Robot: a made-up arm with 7 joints.
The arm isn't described. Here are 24 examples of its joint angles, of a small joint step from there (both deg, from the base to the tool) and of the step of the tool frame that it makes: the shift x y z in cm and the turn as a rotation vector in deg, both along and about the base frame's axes.
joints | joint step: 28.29 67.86 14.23 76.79 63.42 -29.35 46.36 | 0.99 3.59 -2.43 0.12 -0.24 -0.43 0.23
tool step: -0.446 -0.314 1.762 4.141 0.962 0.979
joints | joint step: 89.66 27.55 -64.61 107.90 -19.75 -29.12 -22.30 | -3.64 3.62 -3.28 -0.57 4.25 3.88 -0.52
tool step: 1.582 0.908 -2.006 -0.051 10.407 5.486
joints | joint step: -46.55 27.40 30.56 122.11 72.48 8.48 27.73 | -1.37 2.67 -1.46 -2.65 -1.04 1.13 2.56
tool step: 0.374 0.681 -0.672 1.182 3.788 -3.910
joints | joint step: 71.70 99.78 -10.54 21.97 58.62 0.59 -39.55 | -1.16 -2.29 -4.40 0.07 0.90 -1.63 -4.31
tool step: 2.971 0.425 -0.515 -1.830 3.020 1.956
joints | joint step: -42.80 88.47 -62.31 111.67 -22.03 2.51 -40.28 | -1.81 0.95 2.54 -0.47 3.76 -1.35 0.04
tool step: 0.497 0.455 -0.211 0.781 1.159 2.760
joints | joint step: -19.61 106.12 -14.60 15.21 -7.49 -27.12 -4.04 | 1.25 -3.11 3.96 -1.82 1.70 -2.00 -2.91
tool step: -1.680 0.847 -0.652 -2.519 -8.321 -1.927
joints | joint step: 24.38 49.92 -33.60 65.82 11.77 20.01 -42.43 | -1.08 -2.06 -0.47 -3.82 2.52 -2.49 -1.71
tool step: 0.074 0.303 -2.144 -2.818 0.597 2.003
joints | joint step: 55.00 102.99 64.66 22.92 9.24 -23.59 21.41 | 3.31 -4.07 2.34 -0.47 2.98 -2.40 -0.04
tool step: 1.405 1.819 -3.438 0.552 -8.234 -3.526
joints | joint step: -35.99 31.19 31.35 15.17 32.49 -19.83 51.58 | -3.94 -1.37 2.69 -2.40 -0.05 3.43 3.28
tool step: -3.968 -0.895 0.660 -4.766 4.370 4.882
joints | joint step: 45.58 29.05 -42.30 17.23 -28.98 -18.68 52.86 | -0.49 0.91 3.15 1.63 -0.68 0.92 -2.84
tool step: -0.296 0.728 0.820 -0.405 -4.480 2.479
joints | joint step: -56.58 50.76 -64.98 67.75 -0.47 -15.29 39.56 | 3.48 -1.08 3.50 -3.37 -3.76 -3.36 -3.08
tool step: 2.430 0.950 -1.489 0.726 -9.423 -0.118
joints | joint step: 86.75 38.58 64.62 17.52 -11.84 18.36 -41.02 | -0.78 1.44 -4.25 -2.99 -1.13 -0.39 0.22
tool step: 0.364 0.220 0.100 3.289 5.127 -1.120
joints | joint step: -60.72 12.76 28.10 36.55 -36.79 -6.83 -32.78 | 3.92 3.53 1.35 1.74 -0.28 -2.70 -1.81
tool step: 3.563 2.440 -0.435 3.069 -8.508 -4.930
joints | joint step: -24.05 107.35 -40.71 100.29 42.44 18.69 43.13 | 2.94 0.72 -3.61 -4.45 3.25 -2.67 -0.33
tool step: -0.049 2.477 0.758 1.874 -2.363 4.345
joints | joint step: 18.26 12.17 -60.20 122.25 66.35 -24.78 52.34 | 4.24 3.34 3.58 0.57 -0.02 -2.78 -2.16
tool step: 1.232 2.013 1.802 -0.239 -3.466 6.575
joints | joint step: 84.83 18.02 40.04 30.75 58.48 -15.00 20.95 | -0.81 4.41 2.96 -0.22 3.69 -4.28 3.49
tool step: -1.617 3.002 -1.033 -3.977 -4.481 8.327
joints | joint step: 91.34 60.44 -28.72 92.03 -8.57 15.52 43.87 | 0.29 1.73 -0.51 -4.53 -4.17 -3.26 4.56
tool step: 0.889 1.501 0.532 2.141 4.705 5.493
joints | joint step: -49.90 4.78 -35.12 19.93 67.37 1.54 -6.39 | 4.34 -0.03 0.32 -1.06 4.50 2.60 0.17
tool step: 2.403 0.347 -1.517 1.538 -0.974 4.307
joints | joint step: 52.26 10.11 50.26 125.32 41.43 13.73 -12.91 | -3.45 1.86 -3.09 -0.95 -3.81 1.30 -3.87
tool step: 0.238 -0.181 0.296 -1.481 8.020 1.742
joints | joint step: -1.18 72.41 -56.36 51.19 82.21 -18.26 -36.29 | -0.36 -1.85 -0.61 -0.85 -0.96 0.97 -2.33
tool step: -0.281 -0.645 -1.169 0.728 2.170 1.410
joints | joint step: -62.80 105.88 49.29 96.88 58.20 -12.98 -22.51 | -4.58 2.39 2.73 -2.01 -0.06 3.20 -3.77
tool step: 0.635 -0.682 -0.980 1.468 1.633 4.299
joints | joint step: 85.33 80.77 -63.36 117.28 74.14 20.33 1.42 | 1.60 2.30 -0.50 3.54 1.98 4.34 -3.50
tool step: -1.752 -0.430 0.149 1.399 2.022 3.317
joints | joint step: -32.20 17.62 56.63 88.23 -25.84 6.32 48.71 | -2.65 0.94 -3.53 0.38 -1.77 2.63 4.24
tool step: 0.762 -0.366 -0.800 -3.985 7.546 -3.181
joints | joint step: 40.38 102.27 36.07 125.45 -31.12 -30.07 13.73 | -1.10 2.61 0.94 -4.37 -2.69 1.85 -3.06
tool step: 0.309 0.369 1.442 -1.844 -3.831 1.127
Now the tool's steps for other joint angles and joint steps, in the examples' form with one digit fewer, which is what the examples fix.
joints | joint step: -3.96 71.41 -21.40 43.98 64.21 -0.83 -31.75 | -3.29 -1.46 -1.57 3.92 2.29 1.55 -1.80
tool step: -0.17 -1.59 -2.38 -4.09 3.47 -0.43
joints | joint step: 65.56 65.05 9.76 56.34 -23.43 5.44 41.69 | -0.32 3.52 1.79 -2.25 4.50 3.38 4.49
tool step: -2.36 1.87 0.44 -7.12 0.53 -0.60
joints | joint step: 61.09 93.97 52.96 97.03 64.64 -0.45 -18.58 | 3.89 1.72 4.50 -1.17 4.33 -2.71 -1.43
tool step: -2.90 0.02 -1.58 2.27 -10.65 -3.54
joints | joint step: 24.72 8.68 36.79 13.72 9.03 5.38 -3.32 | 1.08 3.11 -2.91 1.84 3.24 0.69 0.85
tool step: 0.76 2.40 1.89 2.33 -3.16 0.76
